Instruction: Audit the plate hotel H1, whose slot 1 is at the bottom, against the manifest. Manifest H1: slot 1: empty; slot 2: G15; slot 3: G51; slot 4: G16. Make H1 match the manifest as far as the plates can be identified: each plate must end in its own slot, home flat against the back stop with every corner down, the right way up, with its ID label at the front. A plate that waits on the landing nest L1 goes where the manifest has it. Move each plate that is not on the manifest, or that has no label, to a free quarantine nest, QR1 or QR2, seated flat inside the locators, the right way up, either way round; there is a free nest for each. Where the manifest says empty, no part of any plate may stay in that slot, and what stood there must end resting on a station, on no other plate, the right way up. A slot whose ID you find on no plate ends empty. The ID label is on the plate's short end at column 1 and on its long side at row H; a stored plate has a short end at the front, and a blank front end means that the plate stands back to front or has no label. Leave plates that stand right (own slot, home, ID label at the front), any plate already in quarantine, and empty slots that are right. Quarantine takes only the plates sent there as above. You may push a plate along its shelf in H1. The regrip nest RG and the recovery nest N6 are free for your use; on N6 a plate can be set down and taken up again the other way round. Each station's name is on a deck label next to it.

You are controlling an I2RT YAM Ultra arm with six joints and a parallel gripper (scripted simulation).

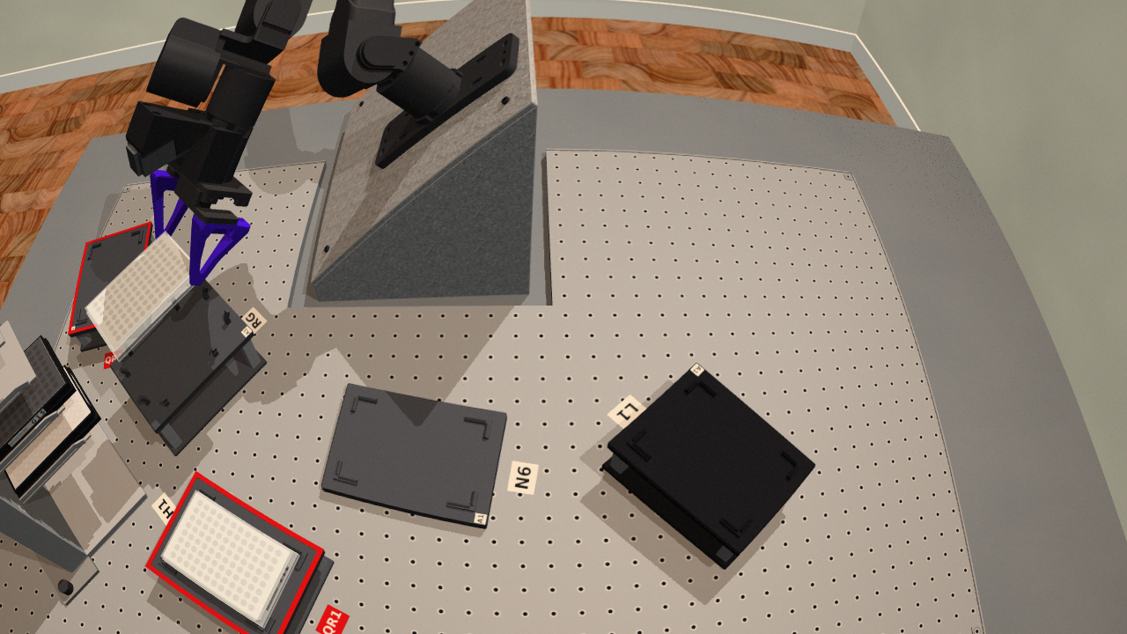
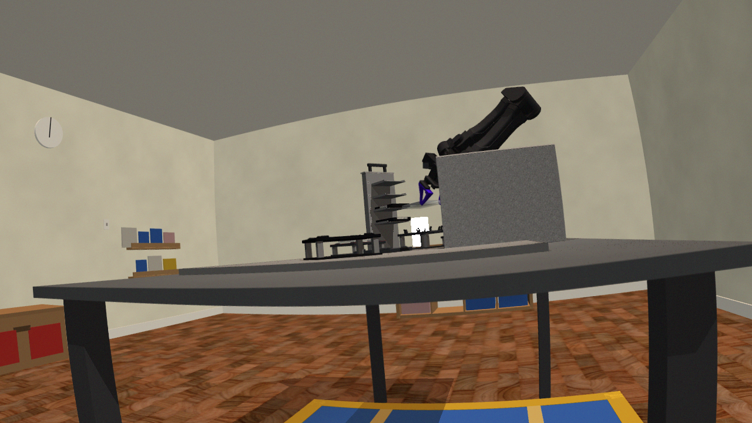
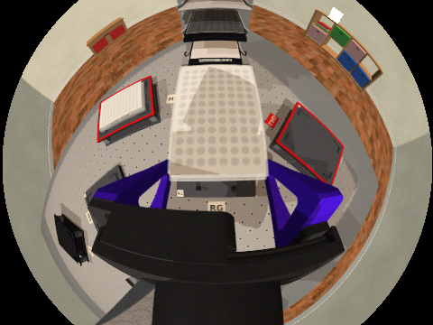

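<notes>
My hand is 110 mm above the regrip nest RG, 40 mm short of it and 30 mm to the left of it. The rest, counted from my hand: quarantine nest QR2 (200 mm to the right, 130 mm below, 80 mm behind); quarantine nest QR1 (260 mm ahead, 130 mm below, 70 mm to the left); recovery nest N6 (240 mm to the left, 160 mm below, 110 mm ahead).
</notes>
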